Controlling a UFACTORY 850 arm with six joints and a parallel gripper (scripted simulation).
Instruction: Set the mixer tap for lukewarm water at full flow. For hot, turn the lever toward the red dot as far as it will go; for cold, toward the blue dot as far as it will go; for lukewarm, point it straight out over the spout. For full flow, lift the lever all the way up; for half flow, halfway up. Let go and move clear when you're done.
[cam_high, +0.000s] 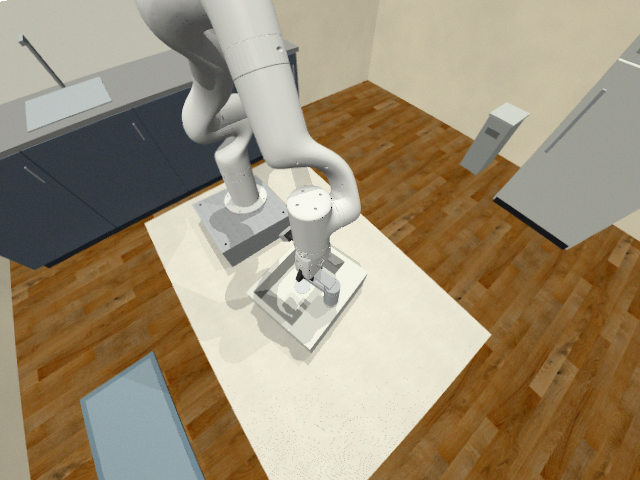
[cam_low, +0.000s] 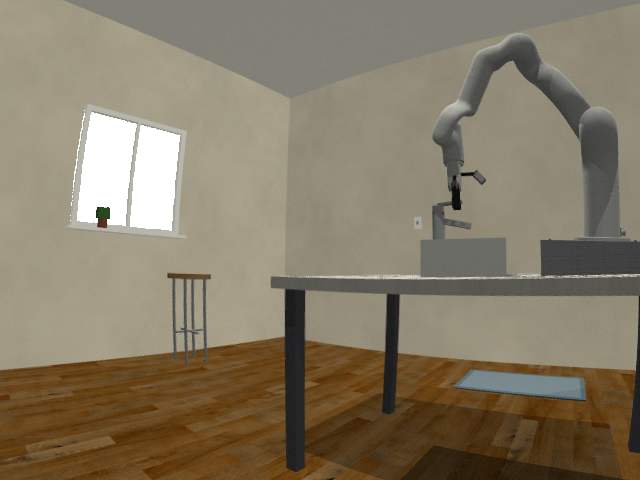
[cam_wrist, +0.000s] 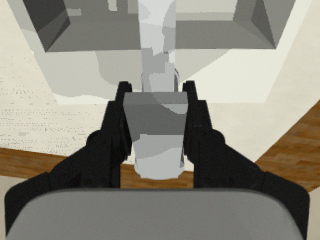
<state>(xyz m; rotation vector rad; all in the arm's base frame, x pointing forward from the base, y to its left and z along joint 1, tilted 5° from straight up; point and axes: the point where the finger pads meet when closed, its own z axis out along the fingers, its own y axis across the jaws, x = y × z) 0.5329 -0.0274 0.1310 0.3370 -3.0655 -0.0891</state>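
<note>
Now: hand 5 cm short of the grey mixer tap, 4 cm above it and 1 cm to the right of it. The rest, counted from my hand: grey lever (3 cm ahead, 1 cm to the left); then sink basin (23 cm below, 4 cm behind, 1 cm to the right).
</note>
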